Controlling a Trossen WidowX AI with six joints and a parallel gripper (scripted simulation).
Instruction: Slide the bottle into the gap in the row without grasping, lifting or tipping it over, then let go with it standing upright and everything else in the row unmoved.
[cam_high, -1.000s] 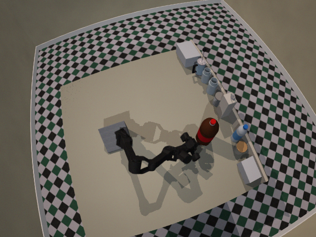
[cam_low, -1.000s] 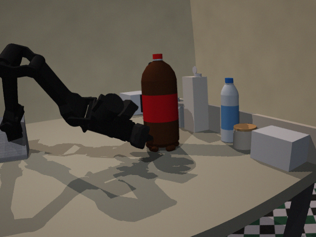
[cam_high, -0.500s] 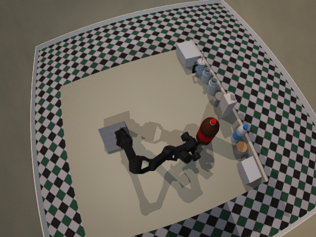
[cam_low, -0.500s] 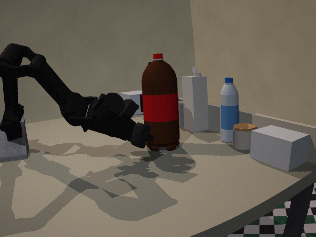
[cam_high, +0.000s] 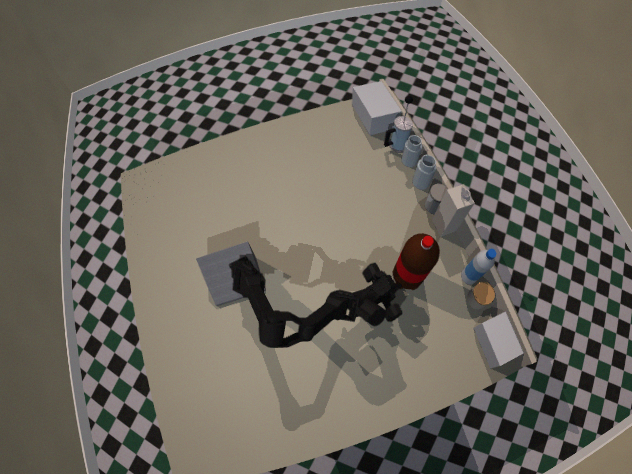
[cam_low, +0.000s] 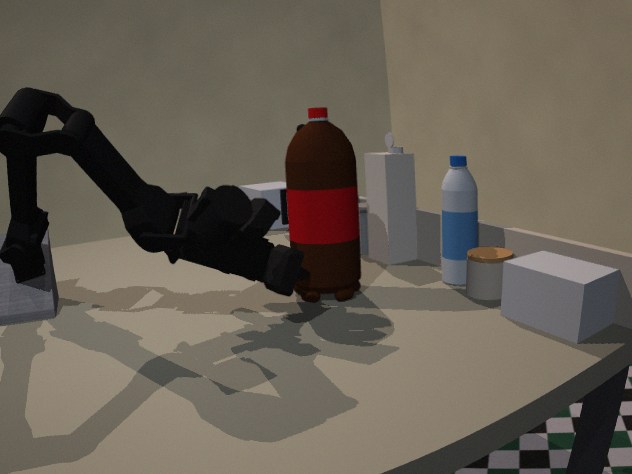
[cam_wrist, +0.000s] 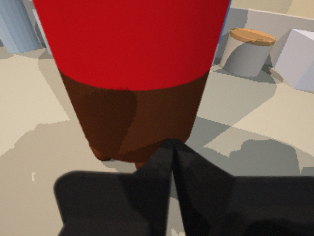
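My gripper is now 9 cm short of the brown cola bottle, 2 cm to the right of it and 9 cm below it. Round my hand: blue-capped water bottle: 29 cm ahead, 8 cm to the right, 4 cm above; french press: 34 cm ahead, 52 cm to the left, 7 cm above; cork-lidded jar: 27 cm ahead, 17 cm to the right, 3 cm below.
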